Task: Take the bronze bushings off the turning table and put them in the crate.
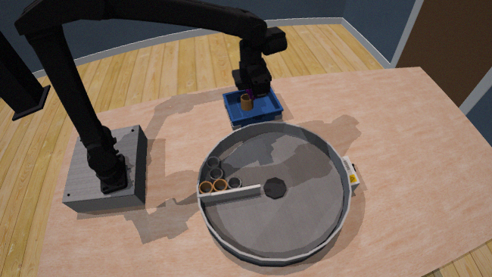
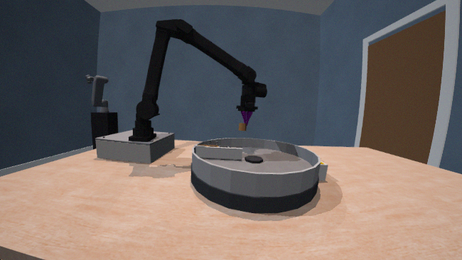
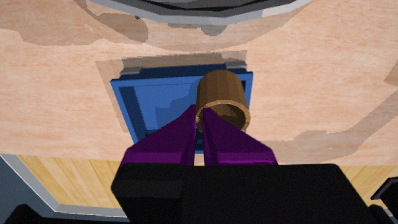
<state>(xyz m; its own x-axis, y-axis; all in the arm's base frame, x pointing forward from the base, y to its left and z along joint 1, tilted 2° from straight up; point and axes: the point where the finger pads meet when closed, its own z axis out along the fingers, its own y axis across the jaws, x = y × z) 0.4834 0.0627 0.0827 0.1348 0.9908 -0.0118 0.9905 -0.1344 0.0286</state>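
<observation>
The blue crate lies 30 mm ahead of my hand, 90 mm to the left of it and 130 mm below it. From my hand the other things lie so: turning table: 40 mm behind, 260 mm to the right, 110 mm below.
</observation>
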